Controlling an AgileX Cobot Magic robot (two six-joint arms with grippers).
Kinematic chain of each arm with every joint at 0, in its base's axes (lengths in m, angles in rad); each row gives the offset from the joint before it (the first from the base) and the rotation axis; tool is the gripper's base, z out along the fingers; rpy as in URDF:
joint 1: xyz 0 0 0.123 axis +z
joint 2: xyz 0 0 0 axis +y
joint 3: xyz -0.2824 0 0.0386 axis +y
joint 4: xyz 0.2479 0 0.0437 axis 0.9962 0 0.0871
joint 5: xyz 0 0 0 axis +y
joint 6: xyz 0.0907 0 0.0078 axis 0.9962 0 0.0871
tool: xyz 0 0 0 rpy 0 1.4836 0
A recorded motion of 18 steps. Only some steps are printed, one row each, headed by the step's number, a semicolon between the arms.
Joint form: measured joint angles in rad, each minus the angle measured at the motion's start. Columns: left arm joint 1, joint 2, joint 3, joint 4, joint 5, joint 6; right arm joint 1, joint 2, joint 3, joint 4, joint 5, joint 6.
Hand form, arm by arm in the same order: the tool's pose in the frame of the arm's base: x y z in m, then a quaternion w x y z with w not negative. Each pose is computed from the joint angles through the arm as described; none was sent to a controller.
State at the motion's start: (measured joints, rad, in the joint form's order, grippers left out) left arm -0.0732 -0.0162 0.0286 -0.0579 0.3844 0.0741; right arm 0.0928 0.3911 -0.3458 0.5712 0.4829 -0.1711
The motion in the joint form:
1: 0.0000 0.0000 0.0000 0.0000 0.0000 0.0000; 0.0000 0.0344 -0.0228 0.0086 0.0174 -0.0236
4: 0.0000 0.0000 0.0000 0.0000 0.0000 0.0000; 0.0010 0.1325 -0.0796 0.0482 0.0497 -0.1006
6: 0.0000 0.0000 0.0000 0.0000 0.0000 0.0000; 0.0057 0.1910 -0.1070 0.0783 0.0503 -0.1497
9: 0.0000 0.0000 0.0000 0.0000 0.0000 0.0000; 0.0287 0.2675 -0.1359 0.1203 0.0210 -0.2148
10: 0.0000 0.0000 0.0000 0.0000 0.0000 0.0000; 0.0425 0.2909 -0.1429 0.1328 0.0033 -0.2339
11: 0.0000 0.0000 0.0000 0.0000 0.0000 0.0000; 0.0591 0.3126 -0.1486 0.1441 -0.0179 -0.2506
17: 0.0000 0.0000 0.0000 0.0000 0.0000 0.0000; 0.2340 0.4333 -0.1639 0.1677 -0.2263 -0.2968
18: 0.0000 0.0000 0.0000 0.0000 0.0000 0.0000; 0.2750 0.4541 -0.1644 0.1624 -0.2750 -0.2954
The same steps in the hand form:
1: 0.0518 -0.0058 0.1698 0.58939 0.04418 0.80627 -0.02432; 0.0870 0.0322 0.2701 0.51318 0.02359 0.82868 0.22221
4: 0.0518 -0.0058 0.1698 0.58939 0.04418 0.80627 -0.02432; 0.1007 0.0365 0.2782 0.48952 -0.00065 0.84347 0.22118
6: 0.0518 -0.0058 0.1698 0.58939 0.04418 0.80627 -0.02432; 0.1102 0.0391 0.2817 0.48006 -0.01290 0.84863 0.22182
9: 0.0518 -0.0058 0.1698 0.58939 0.04418 0.80627 -0.02432; 0.1240 0.0434 0.2848 0.47516 -0.02919 0.85064 0.22311
10: 0.0518 -0.0058 0.1698 0.58939 0.04418 0.80627 -0.02432; 0.1284 0.0453 0.2854 0.47552 -0.03479 0.85011 0.22356
11: 0.0518 -0.0058 0.1698 0.58939 0.04418 0.80627 -0.02432; 0.1325 0.0474 0.2858 0.47684 -0.04014 0.84901 0.22405
17: 0.0518 -0.0058 0.1698 0.58939 0.04418 0.80627 -0.02432; 0.1538 0.0687 0.2848 0.49918 -0.07690 0.83340 0.22440
18: 0.0518 -0.0058 0.1698 0.58939 0.04418 0.80627 -0.02432; 0.1567 0.0740 0.2842 0.50557 -0.08451 0.82896 0.22381

